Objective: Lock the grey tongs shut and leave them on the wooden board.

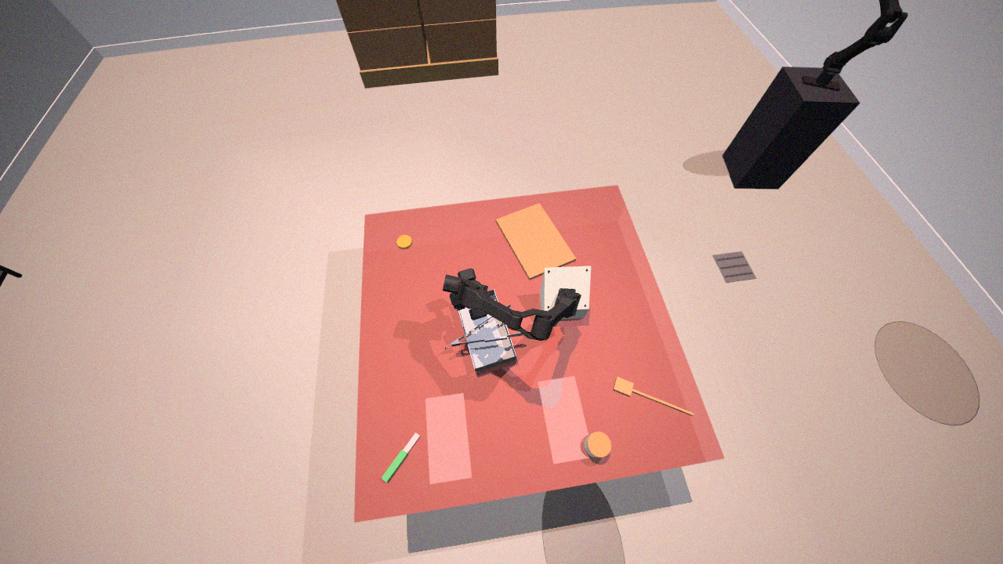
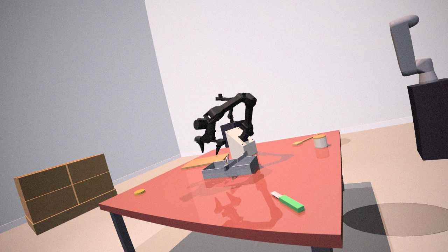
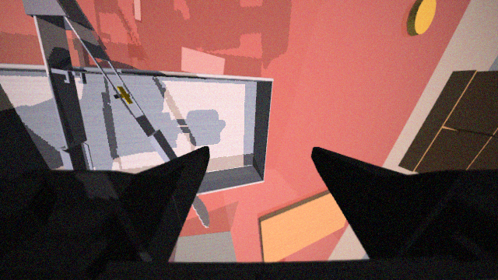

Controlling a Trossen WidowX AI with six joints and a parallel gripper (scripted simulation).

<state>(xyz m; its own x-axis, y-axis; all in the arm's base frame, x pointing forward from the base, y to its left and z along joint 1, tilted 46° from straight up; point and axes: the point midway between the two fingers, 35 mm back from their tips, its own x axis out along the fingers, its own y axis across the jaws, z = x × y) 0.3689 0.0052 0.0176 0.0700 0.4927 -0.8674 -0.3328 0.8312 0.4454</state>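
My gripper tip is 5 cm past the grey roasting tin, 9 cm to the right of it and 11 cm above it. Round my gripper tip: green-handled tool 22 cm ahead, 56 cm to the left, 13 cm below; wooden board 27 cm behind, 37 cm to the right, 13 cm below; orange disc 35 cm ahead, 35 cm to the right, 12 cm below.
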